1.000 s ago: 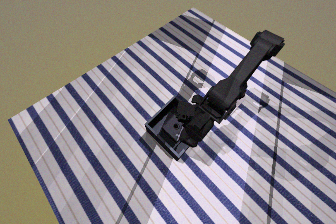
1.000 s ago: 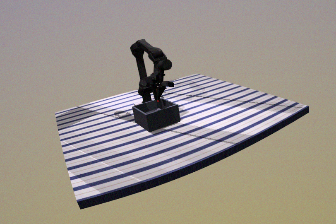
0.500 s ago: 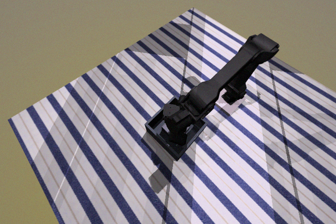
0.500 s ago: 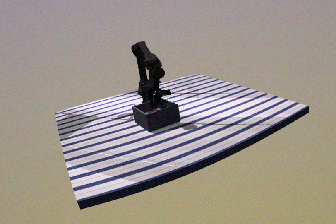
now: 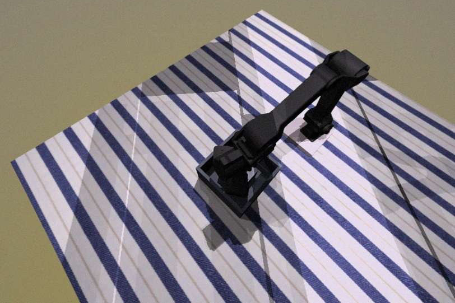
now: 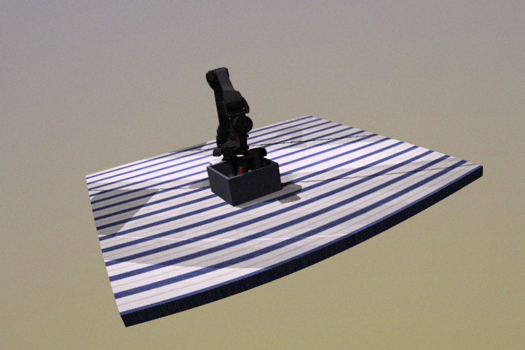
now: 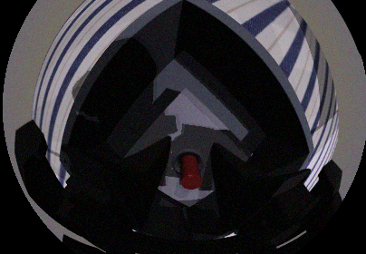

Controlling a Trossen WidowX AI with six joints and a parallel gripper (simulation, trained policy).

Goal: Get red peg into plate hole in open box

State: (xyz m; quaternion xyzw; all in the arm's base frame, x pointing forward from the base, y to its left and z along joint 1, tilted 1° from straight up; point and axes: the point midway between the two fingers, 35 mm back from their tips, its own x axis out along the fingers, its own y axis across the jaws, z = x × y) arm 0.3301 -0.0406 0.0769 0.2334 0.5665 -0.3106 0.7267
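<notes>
My gripper tip is now 10 mm to the right of the red peg, 10 mm past it and 10 mm above it. From my gripper tip the other things lie so: dark box (30 mm below, 10 mm to the left, 10 mm behind); grey plate (10 mm to the left, 10 mm below, 10 mm behind).
</notes>
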